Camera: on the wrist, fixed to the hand. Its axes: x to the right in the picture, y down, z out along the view.
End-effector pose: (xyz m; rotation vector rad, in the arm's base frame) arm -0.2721 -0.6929 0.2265 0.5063 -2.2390 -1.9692
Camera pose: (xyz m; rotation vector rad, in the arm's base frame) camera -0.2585 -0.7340 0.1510 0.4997 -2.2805 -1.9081
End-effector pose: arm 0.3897 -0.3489 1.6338 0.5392 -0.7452 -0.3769
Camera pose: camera 0.4089 -0.4082 1.5731 0.5775 -0.7506 -0.3430
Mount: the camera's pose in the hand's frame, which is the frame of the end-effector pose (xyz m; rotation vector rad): 0.0104 -0.0804 -0.0316 0.0460 0.0089 0.0160
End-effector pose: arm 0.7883 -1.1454 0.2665 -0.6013 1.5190 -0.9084
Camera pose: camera 0.7456 -1.1924 0.3260 -0.5518 1.5049 -0.9324
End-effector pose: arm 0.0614 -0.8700 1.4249 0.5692 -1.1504 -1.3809
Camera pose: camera 0.0503 -0.9035 1.3454 0.5972 -1.1797 -1.3399
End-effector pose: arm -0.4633 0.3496 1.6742 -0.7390 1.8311 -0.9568
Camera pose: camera -0.4889 0.3091 1.7468 -0.6920 1.8141 -0.9900
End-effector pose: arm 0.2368 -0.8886 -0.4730 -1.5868 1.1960 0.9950
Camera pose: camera 0.3200 -0.9102 -0.4593 -1.5494 1.2310 0.9649
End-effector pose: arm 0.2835 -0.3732 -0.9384 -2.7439 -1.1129 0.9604
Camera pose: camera 0.2568 -0.3006 -0.8986 -2.7221 -1.0555 0.9622
